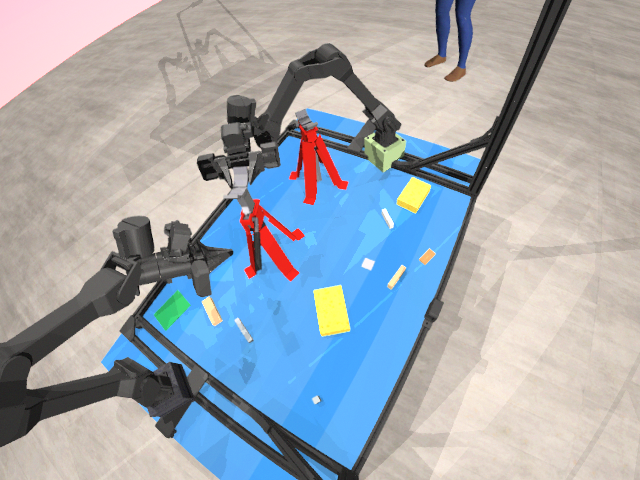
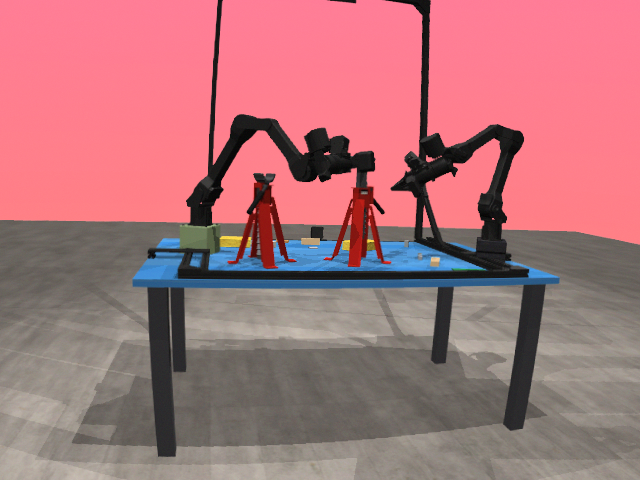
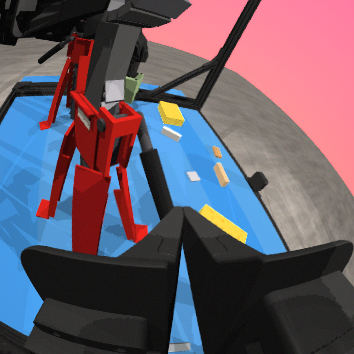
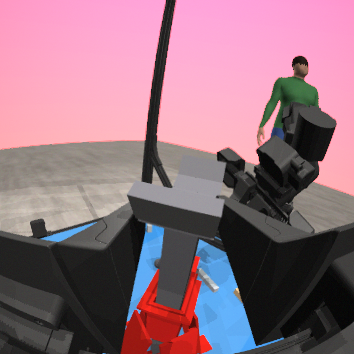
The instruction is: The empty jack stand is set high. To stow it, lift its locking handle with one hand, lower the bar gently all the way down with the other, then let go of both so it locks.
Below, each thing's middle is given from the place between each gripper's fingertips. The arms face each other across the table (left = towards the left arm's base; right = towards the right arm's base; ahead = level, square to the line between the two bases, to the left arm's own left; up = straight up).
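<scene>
Green block [image 1: 176,305]: 300 mm below my right hand, 340 mm to the left of it, 130 mm ahead of it.
Green block: 23 cm below my left hand, 18 cm ahead of it, 23 cm to the left of it.
</scene>
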